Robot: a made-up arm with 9 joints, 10 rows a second.
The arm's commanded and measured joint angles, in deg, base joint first. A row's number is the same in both.
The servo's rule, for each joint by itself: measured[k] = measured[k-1] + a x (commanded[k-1-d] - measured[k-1]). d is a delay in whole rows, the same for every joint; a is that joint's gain. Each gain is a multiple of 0.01, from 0.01 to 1. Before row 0 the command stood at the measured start. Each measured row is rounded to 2 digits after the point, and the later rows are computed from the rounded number. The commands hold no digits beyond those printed.
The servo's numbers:
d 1
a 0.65 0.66 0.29 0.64 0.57 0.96 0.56 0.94 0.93
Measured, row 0: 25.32 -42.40 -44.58 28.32 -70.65 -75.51 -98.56 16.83 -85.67
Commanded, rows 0 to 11: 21.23 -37.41 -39.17 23.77 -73.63 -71.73 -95.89 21.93 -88.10; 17.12 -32.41 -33.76 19.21 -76.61 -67.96 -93.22 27.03 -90.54; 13.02 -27.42 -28.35 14.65 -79.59 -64.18 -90.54 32.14 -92.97; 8.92 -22.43 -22.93 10.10 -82.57 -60.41 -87.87 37.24 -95.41; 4.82 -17.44 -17.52 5.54 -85.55 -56.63 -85.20 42.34 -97.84; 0.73 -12.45 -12.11 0.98 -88.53 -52.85 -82.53 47.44 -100.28; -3.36 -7.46 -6.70 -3.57 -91.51 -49.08 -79.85 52.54 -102.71; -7.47 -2.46 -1.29 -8.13 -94.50 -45.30 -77.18 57.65 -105.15; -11.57 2.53 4.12 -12.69 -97.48 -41.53 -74.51 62.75 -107.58; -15.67 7.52 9.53 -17.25 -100.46 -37.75 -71.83 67.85 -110.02; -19.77 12.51 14.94 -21.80 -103.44 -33.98 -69.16 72.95 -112.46; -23.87 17.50 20.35 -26.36 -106.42 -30.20 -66.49 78.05 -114.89
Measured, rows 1 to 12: 25.32 -42.40 -44.58 28.32 -70.65 -75.51 -98.56 16.83 -85.67; 22.66 -39.11 -43.01 25.41 -72.35 -71.88 -97.06 21.62 -87.93; 19.06 -34.69 -40.33 21.44 -74.78 -68.12 -94.91 26.71 -90.36; 15.13 -29.89 -36.86 17.09 -77.52 -64.34 -92.46 31.81 -92.79; 11.09 -24.97 -32.82 12.62 -80.40 -60.57 -89.89 36.91 -95.23; 7.01 -20.00 -28.38 8.09 -83.34 -56.79 -87.26 42.01 -97.66; 2.93 -15.02 -23.66 3.54 -86.30 -53.01 -84.61 47.11 -100.10; -1.16 -10.03 -18.74 -1.01 -89.27 -49.24 -81.94 52.21 -102.53; -5.26 -5.03 -13.68 -5.57 -92.25 -45.46 -79.27 57.32 -104.97; -9.36 -0.04 -8.52 -10.13 -95.23 -41.69 -76.60 62.42 -107.40; -13.46 4.95 -3.29 -14.69 -98.21 -37.91 -73.93 67.52 -109.84; -17.56 9.94 2.00 -19.24 -101.19 -34.14 -71.26 72.62 -112.28
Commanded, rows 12 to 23: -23.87 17.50 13.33 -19.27 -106.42 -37.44 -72.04 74.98 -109.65; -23.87 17.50 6.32 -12.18 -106.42 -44.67 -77.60 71.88 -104.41; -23.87 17.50 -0.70 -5.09 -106.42 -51.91 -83.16 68.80 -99.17; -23.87 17.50 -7.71 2.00 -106.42 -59.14 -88.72 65.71 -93.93; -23.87 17.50 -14.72 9.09 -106.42 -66.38 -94.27 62.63 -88.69; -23.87 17.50 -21.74 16.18 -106.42 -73.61 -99.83 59.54 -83.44; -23.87 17.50 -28.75 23.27 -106.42 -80.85 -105.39 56.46 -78.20; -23.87 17.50 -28.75 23.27 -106.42 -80.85 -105.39 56.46 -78.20; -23.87 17.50 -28.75 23.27 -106.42 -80.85 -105.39 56.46 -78.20; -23.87 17.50 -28.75 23.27 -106.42 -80.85 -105.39 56.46 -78.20; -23.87 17.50 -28.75 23.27 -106.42 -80.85 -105.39 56.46 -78.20; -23.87 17.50 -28.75 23.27 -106.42 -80.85 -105.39 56.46 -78.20
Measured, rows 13 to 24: -21.66 14.93 7.32 -23.80 -104.17 -30.36 -68.59 77.72 -114.71; -23.10 16.63 9.06 -20.90 -105.45 -37.16 -70.52 75.14 -110.00; -23.60 17.20 8.27 -15.32 -106.00 -44.37 -74.48 72.08 -104.80; -23.78 17.40 5.67 -8.77 -106.24 -51.61 -79.34 69.00 -99.56; -23.84 17.47 1.79 -1.88 -106.34 -58.84 -84.59 65.91 -94.32; -23.86 17.49 -3.00 5.14 -106.39 -66.08 -90.01 62.83 -89.08; -23.87 17.50 -8.43 12.21 -106.41 -73.31 -95.51 59.74 -83.83; -23.87 17.50 -14.32 19.29 -106.42 -80.55 -101.04 56.66 -78.59; -23.87 17.50 -18.50 21.84 -106.42 -80.84 -103.48 56.47 -78.23; -23.87 17.50 -21.47 22.76 -106.42 -80.85 -104.55 56.46 -78.20; -23.87 17.50 -23.58 23.09 -106.42 -80.85 -105.02 56.46 -78.20; -23.87 17.50 -25.08 23.21 -106.42 -80.85 -105.23 56.46 -78.20
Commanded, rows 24 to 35: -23.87 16.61 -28.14 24.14 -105.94 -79.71 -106.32 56.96 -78.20; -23.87 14.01 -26.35 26.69 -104.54 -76.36 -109.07 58.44 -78.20; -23.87 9.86 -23.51 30.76 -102.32 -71.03 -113.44 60.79 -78.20; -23.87 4.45 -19.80 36.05 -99.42 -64.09 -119.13 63.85 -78.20; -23.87 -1.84 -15.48 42.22 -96.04 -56.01 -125.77 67.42 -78.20; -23.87 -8.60 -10.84 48.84 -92.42 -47.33 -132.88 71.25 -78.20; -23.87 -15.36 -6.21 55.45 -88.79 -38.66 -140.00 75.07 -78.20; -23.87 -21.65 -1.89 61.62 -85.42 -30.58 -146.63 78.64 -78.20; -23.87 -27.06 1.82 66.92 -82.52 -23.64 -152.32 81.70 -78.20; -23.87 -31.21 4.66 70.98 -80.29 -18.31 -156.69 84.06 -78.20; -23.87 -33.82 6.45 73.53 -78.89 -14.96 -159.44 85.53 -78.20; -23.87 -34.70 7.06 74.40 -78.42 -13.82 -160.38 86.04 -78.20
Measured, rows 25 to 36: -23.87 17.50 -26.14 23.25 -106.42 -80.85 -105.32 56.46 -78.20; -23.87 16.91 -26.72 23.82 -106.15 -79.76 -105.88 56.93 -78.20; -23.87 15.00 -26.61 25.66 -105.23 -76.50 -107.67 58.35 -78.20; -23.87 11.61 -25.71 28.92 -103.57 -71.25 -110.90 60.64 -78.20; -23.87 6.88 -24.00 33.48 -101.20 -64.38 -115.51 63.66 -78.20; -23.87 1.12 -21.53 39.07 -98.26 -56.34 -121.26 67.19 -78.20; -23.87 -5.30 -18.43 45.32 -94.93 -47.69 -127.77 71.01 -78.20; -23.87 -11.94 -14.89 51.80 -91.43 -39.02 -134.62 74.83 -78.20; -23.87 -18.35 -11.12 58.08 -88.00 -30.92 -141.35 78.41 -78.20; -23.87 -24.10 -7.37 63.74 -84.88 -23.93 -147.49 81.50 -78.20; -23.87 -28.79 -3.88 68.37 -82.26 -18.53 -152.64 83.91 -78.20; -23.87 -32.11 -0.88 71.67 -80.34 -15.10 -156.45 85.43 -78.20
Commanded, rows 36 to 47: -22.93 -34.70 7.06 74.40 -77.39 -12.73 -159.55 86.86 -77.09; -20.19 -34.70 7.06 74.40 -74.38 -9.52 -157.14 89.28 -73.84; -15.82 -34.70 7.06 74.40 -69.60 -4.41 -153.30 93.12 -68.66; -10.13 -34.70 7.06 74.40 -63.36 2.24 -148.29 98.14 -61.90; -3.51 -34.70 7.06 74.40 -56.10 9.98 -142.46 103.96 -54.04; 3.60 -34.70 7.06 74.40 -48.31 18.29 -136.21 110.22 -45.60; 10.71 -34.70 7.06 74.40 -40.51 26.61 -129.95 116.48 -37.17; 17.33 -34.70 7.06 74.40 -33.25 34.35 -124.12 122.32 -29.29; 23.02 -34.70 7.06 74.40 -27.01 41.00 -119.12 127.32 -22.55; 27.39 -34.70 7.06 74.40 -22.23 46.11 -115.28 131.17 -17.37; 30.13 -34.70 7.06 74.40 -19.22 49.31 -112.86 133.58 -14.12; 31.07 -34.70 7.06 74.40 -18.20 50.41 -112.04 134.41 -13.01
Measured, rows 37 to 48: -23.87 -33.82 1.42 73.42 -79.25 -13.87 -158.65 86.00 -78.20; -23.26 -34.40 3.06 74.05 -78.19 -12.78 -159.15 86.81 -77.17; -21.26 -34.60 4.22 74.27 -76.02 -9.65 -158.02 89.13 -74.07; -17.72 -34.67 5.04 74.35 -72.36 -4.62 -155.38 92.88 -69.04; -12.79 -34.69 5.63 74.38 -67.23 1.97 -151.41 97.82 -62.40; -6.76 -34.70 6.04 74.39 -60.89 9.66 -146.40 103.59 -54.63; -0.03 -34.70 6.34 74.40 -53.72 17.94 -140.69 109.82 -46.23; 6.95 -34.70 6.55 74.40 -46.19 26.26 -134.68 116.08 -37.80; 13.70 -34.70 6.70 74.40 -38.81 34.03 -128.77 121.95 -29.89; 19.76 -34.70 6.80 74.40 -32.08 40.72 -123.37 127.00 -23.06; 24.72 -34.70 6.88 74.40 -26.47 45.89 -118.84 130.92 -17.77; 28.24 -34.70 6.93 74.40 -22.34 49.17 -115.49 133.42 -14.38
